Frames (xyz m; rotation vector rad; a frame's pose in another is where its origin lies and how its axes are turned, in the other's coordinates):
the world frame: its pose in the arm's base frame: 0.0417 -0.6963 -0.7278 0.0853 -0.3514 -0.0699
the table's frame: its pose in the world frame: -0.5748 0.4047 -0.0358 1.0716 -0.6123 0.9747
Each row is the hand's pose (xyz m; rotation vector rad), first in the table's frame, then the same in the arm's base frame.
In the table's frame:
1: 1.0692 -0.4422 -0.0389 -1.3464 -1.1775 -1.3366
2: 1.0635 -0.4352 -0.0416 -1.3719 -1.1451 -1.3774
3: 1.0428 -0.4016 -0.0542 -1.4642 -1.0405 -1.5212
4: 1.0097 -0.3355 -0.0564 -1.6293 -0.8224 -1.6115
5: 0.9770 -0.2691 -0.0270 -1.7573 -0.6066 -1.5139
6: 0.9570 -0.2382 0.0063 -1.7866 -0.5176 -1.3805
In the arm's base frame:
1: 0.1571 -0.0183 0.0332 0.6929 -1.2419 -1.3314
2: 0.1497 -0.0159 0.0279 0.6651 -1.1984 -1.3514
3: 0.1153 -0.0028 0.0088 0.5667 -1.0505 -1.4302
4: 0.0456 0.0035 -0.0151 0.3659 -0.8951 -1.4438
5: -0.0291 -0.0200 -0.0297 0.1779 -0.8663 -1.3255
6: -0.0676 -0.0508 -0.0355 0.1042 -0.9131 -1.2063

